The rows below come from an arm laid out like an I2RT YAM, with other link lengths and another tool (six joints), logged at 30 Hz.
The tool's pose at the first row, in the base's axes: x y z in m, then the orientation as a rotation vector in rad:
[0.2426 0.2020 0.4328 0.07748 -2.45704 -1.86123]
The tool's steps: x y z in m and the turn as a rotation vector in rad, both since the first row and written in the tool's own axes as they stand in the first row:
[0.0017 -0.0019 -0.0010 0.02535 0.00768 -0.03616]
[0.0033 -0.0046 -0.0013 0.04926 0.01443 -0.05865]
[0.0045 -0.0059 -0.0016 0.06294 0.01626 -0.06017]
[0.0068 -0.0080 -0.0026 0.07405 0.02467 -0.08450]
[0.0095 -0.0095 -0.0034 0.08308 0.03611 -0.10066]
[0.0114 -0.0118 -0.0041 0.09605 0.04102 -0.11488]
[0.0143 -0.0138 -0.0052 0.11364 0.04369 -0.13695]
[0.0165 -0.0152 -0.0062 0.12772 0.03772 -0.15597]
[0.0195 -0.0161 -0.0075 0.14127 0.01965 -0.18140]
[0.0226 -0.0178 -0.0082 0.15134 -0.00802 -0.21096]
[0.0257 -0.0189 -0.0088 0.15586 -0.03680 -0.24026]
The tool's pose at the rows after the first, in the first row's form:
[0.2410 0.2004 0.4313 0.13083 -2.49090 -1.84028]
[0.2394 0.1993 0.4288 0.16639 -2.51776 -1.81558]
[0.2383 0.1985 0.4276 0.17057 -2.52975 -1.79812]
[0.2361 0.1968 0.4259 0.20954 -2.54376 -1.78855]
[0.2334 0.1955 0.4247 0.24073 -2.55022 -1.77696]
[0.2316 0.1940 0.4227 0.26389 -2.56388 -1.76278]
[0.2288 0.1922 0.4211 0.29554 -2.58599 -1.74608]
[0.2267 0.1907 0.4201 -0.31389 2.59456 1.72664]
[0.2238 0.1890 0.4196 -0.32581 2.57911 1.69298]
[0.2208 0.1876 0.4182 -0.33242 2.55228 1.65904]
[0.2177 0.1865 0.4174 -0.33723 2.52036 1.63212]

